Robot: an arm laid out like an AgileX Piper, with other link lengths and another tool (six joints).
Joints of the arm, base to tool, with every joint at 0 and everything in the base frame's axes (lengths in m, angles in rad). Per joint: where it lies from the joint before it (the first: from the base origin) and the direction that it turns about. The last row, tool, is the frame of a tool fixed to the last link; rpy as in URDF.
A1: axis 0 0 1 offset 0 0 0.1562
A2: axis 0 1 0 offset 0 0 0
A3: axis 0 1 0 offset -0.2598 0 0.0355
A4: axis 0.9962 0 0.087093 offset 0.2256 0 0.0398
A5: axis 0 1 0 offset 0 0 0
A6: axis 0.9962 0 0.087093 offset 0.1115 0 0.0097
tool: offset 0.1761 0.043 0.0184 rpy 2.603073 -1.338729 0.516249
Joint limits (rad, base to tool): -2.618..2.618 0..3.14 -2.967..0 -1.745..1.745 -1.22..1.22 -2.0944..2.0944
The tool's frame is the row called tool.
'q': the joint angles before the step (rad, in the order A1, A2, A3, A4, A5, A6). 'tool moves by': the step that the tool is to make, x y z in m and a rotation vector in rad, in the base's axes. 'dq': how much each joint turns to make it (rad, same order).
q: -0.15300, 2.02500, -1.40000, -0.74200, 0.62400, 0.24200
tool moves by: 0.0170, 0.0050, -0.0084, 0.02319, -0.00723, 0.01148
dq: 0.00003, 0.06193, -0.07310, 0.04514, -0.00885, -0.03715
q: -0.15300, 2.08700, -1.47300, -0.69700, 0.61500, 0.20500
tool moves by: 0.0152, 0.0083, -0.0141, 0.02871, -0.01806, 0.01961
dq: 0.00013, 0.05609, -0.03316, 0.02001, -0.04887, -0.00393
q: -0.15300, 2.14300, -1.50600, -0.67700, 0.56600, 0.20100
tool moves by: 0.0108, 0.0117, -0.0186, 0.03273, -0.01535, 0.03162
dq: 0.00011, 0.04987, -0.00298, 0.01205, -0.07285, 0.00002
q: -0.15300, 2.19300, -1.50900, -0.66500, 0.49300, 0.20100
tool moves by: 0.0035, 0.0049, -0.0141, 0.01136, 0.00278, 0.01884
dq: -0.00013, 0.03597, -0.00374, -0.00218, -0.03524, 0.00012
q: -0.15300, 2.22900, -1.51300, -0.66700, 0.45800, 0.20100
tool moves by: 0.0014, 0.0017, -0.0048, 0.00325, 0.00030, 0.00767
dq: -0.00002, 0.01279, -0.00178, -0.00200, -0.01303, -0.00001
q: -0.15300, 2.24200, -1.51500, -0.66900, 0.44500, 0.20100
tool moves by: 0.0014, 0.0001, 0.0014, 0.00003, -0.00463, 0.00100
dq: -0.00004, -0.00096, -0.00203, 0.00001, -0.00203, -0.00005
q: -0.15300, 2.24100, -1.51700, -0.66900, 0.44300, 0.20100
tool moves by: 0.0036, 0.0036, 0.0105, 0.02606, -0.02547, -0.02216
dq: -0.00003, -0.02207, 0.00023, 0.03683, 0.00085, 0.00018
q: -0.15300, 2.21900, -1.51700, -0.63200, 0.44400, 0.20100
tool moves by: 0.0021, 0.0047, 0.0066, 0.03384, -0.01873, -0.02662
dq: -0.00002, -0.01503, 0.00018, 0.04484, 0.00186, 0.00017
